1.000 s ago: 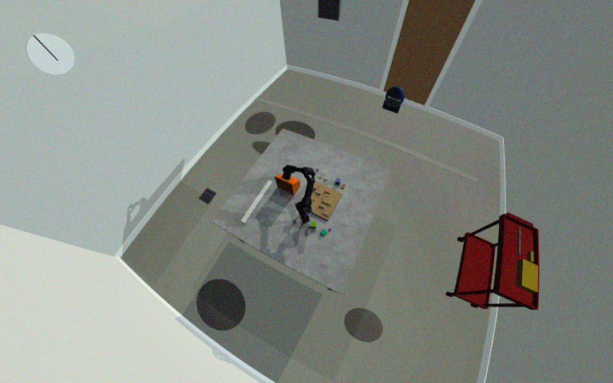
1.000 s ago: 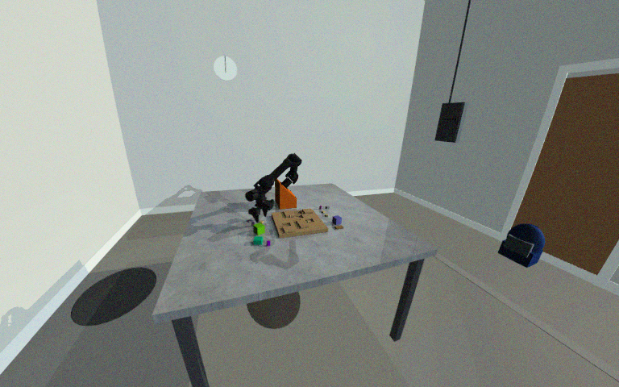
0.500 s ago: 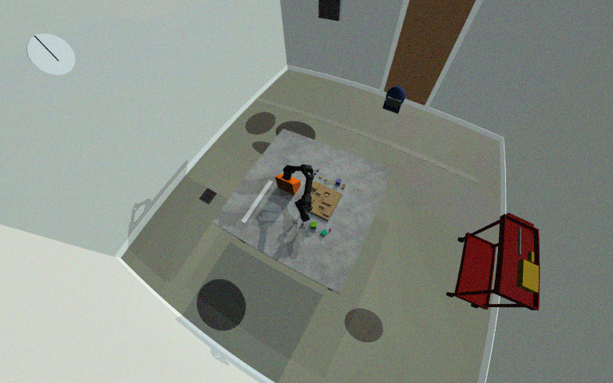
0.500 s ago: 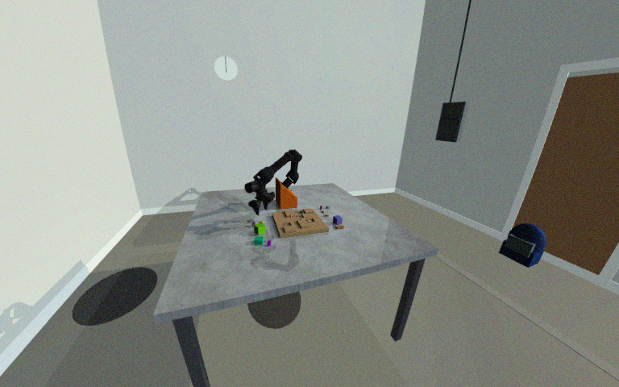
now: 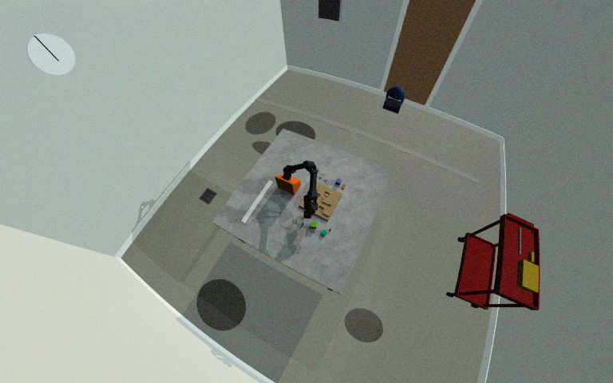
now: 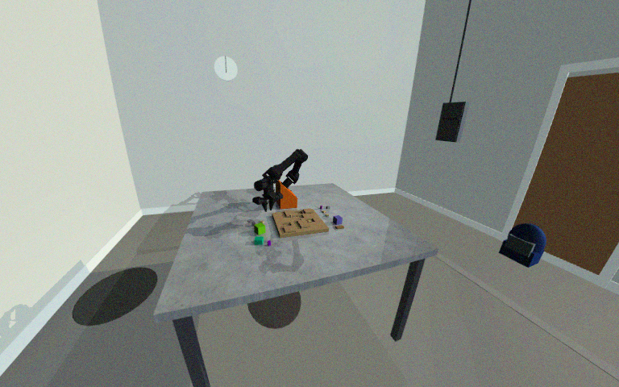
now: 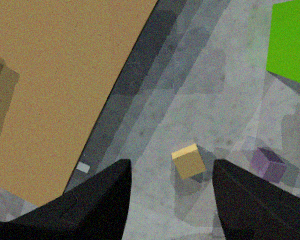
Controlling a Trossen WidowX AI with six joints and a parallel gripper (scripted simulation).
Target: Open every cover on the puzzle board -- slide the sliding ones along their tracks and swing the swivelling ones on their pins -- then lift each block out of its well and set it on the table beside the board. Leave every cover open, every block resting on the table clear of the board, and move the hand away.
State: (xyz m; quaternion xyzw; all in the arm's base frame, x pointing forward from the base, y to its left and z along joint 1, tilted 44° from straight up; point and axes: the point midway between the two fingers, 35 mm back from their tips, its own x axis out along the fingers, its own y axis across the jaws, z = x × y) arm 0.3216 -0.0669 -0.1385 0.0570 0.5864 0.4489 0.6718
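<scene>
My gripper tip is 100 mm short of the green block, 60 mm to the left of it and 70 mm above it. Round my gripper tip: small brown piece 130 mm ahead, 430 mm to the left, 80 mm below; then teal block 200 mm ahead, 60 mm to the right, 80 mm below; then small purple block 240 mm ahead, 10 mm to the right, 80 mm below.
</scene>
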